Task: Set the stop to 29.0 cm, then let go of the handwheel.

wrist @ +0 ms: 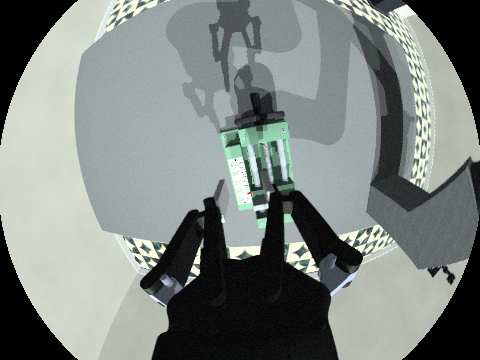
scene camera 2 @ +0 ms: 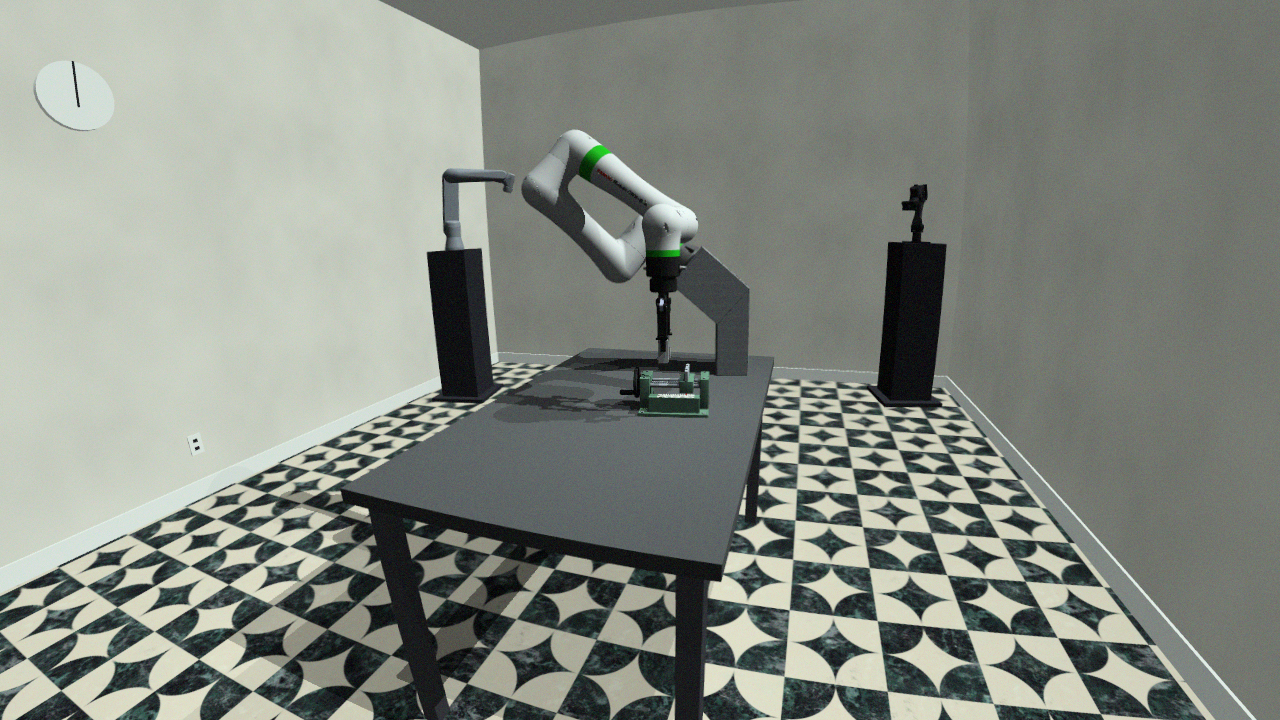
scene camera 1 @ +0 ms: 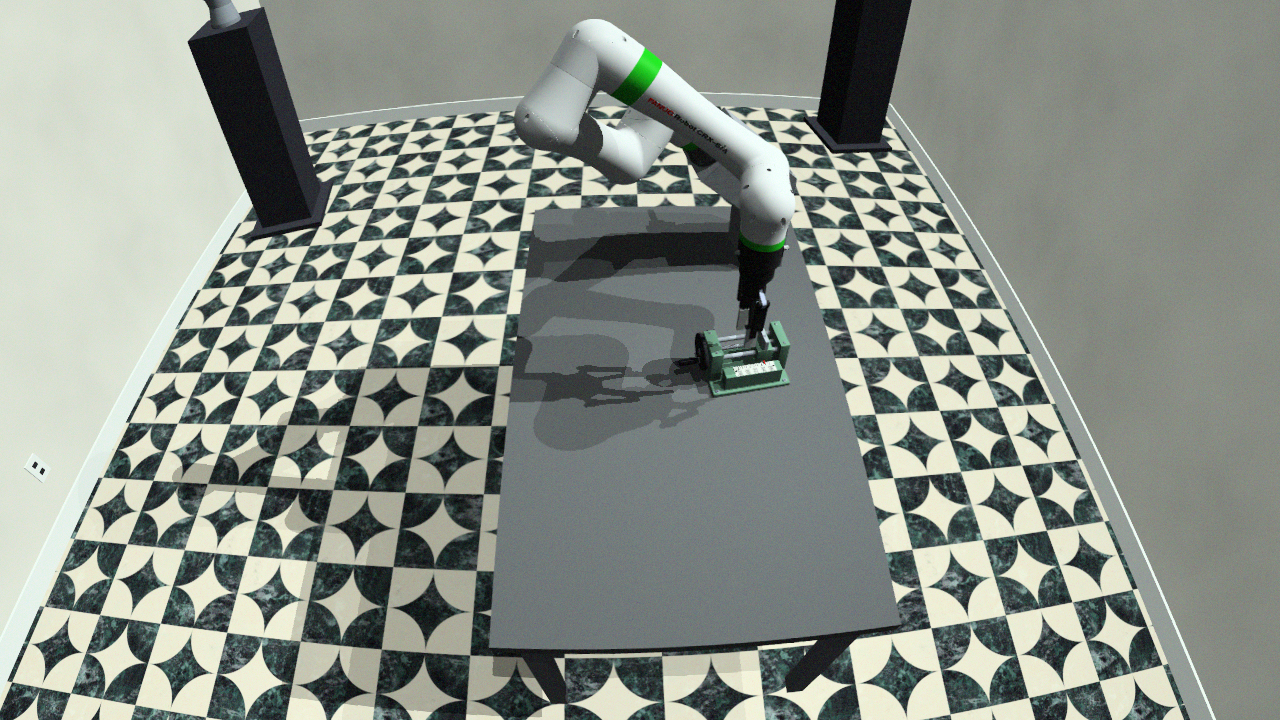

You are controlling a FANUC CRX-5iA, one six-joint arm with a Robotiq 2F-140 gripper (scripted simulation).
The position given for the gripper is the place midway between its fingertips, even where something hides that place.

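Observation:
Gripper (scene camera 1: 745, 337) visible. Wrist view, gripper (wrist: 244, 184). Also the gripper (scene camera 2: 664, 360).

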